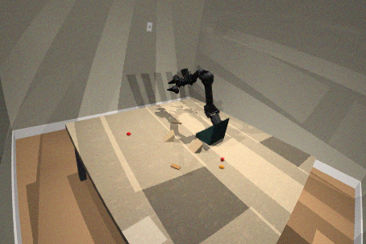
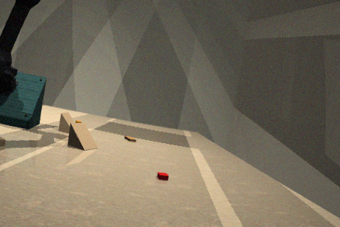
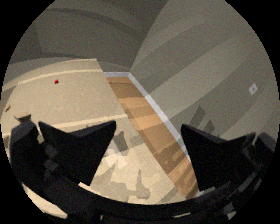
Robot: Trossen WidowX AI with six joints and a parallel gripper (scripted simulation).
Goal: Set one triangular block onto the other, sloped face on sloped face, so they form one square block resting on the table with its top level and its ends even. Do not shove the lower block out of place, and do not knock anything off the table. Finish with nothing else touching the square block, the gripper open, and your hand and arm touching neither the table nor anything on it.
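The tan triangular block lies 420 mm to the left of my gripper tip, 210 mm ahead of it and 200 mm below it. Also, from my gripper tip: flat tan piece 650 mm to the left, 340 mm ahead, 220 mm below; then red piece 440 mm ahead, 260 mm to the left, 210 mm below; then red bit 740 mm to the left, 210 mm below, 50 mm ahead.
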